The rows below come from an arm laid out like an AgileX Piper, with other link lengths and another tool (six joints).
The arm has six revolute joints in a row. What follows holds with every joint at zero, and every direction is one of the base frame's.
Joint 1 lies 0.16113 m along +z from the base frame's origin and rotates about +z.
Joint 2 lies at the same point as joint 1 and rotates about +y.
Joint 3 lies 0.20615 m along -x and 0.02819 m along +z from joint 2 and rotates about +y.
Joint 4 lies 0.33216 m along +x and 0.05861 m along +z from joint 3 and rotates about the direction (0.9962, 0, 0.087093).
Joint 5 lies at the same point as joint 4 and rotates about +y.
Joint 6 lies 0.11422 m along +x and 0.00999 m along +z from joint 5 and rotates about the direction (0.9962, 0, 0.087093).
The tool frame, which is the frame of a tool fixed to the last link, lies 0.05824 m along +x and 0.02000 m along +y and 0.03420 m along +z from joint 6; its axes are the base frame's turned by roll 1.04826, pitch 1.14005 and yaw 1.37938 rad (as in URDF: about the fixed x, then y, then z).
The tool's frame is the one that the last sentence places.
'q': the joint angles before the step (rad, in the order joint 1, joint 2, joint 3, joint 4, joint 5, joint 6). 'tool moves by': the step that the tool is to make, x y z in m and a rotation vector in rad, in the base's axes. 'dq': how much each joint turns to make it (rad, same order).
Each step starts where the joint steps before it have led.
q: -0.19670, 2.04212, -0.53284, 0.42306, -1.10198, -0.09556
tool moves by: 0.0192, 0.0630, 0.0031, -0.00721, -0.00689, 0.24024
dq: 0.12062, -0.00797, 0.00076, -0.12500, 0.00369, 0.01285
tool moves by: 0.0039, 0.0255, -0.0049, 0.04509, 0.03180, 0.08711
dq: 0.04546, -0.01061, 0.00024, -0.05372, 0.05614, 0.04070
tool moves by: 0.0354, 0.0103, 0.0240, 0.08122, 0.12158, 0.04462
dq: 0.00017, -0.18074, -0.05291, -0.02354, 0.36797, 0.00324
